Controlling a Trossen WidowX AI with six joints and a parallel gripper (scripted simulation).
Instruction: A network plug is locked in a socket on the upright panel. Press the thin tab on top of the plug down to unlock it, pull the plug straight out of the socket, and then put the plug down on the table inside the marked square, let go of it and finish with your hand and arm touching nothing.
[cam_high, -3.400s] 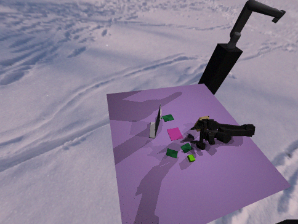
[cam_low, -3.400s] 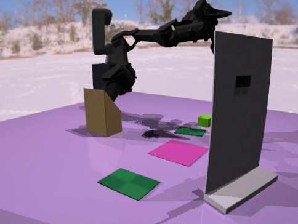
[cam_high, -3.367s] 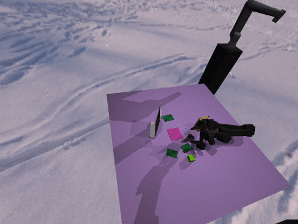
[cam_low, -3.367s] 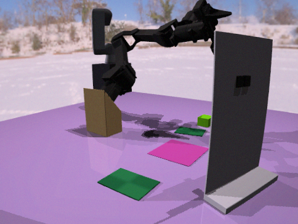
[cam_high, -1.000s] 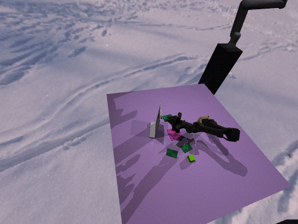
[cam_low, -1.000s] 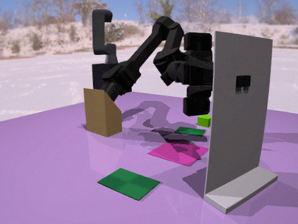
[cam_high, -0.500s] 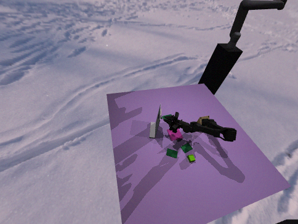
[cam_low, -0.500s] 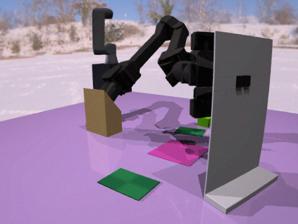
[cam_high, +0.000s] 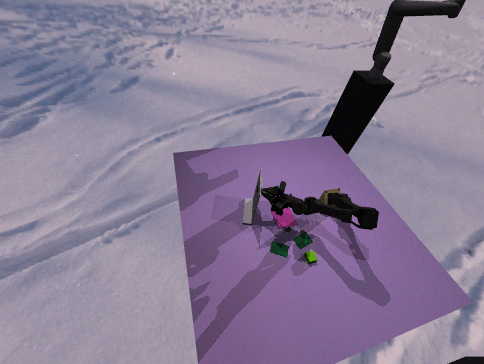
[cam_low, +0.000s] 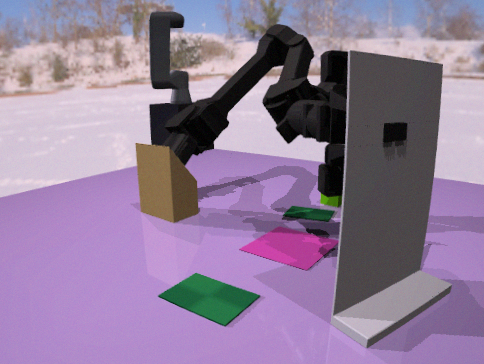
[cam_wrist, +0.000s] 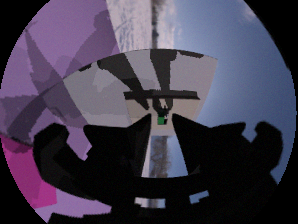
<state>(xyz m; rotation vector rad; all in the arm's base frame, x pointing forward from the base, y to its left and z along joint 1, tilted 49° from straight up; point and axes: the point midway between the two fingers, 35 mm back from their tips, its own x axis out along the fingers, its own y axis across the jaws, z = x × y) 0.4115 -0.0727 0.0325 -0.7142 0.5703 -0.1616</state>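
My gripper tip is 200 mm above the magenta marked square, 160 mm past it and 60 mm to the right of it. The rest, counted from my gripper tip: grey upright panel 70 mm below, 20 mm ahead, 10 mm to the right.
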